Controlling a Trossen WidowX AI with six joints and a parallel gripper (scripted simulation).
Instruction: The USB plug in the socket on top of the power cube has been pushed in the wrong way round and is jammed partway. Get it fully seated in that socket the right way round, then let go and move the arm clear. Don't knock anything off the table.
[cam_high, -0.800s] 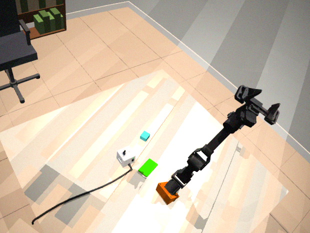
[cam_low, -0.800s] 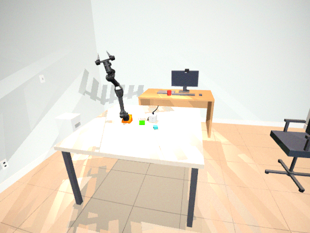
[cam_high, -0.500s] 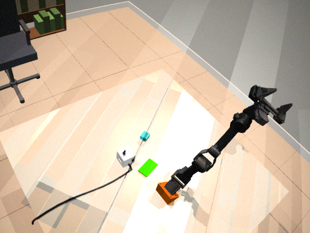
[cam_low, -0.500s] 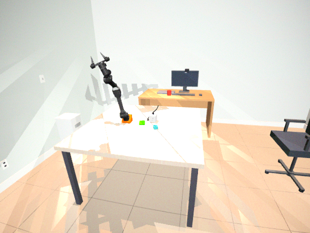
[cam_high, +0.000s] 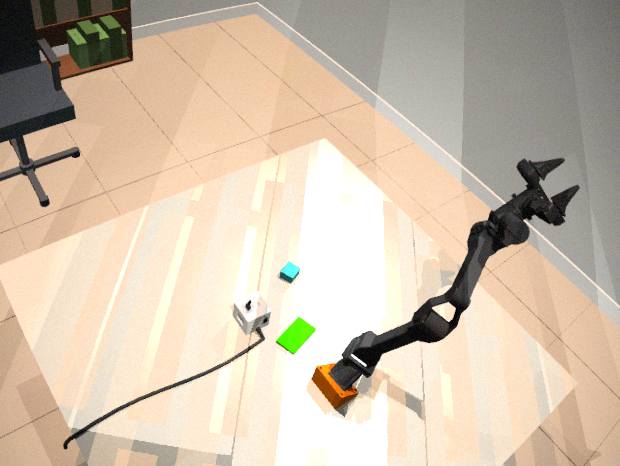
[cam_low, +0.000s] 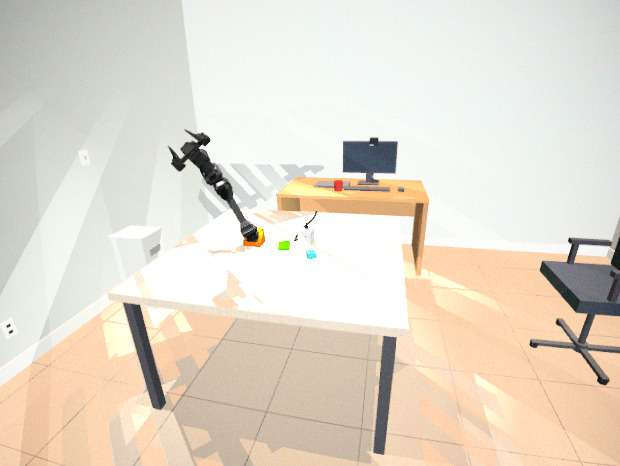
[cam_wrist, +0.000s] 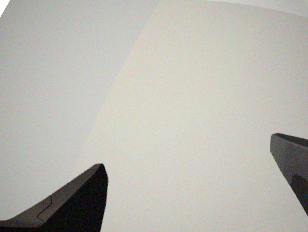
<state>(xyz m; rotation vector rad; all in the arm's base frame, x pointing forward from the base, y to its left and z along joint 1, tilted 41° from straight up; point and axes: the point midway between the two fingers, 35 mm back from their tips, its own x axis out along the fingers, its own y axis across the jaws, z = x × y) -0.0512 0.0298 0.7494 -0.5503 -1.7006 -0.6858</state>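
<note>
My gripper tip is now 420 mm short of the dark USB plug, 550 mm to the right of it and 560 mm above it. Round my gripper tip: flat green block: 300 mm ahead, 470 mm to the left, 650 mm below; cyan block: 470 mm ahead, 340 mm to the left, 640 mm below.
</note>
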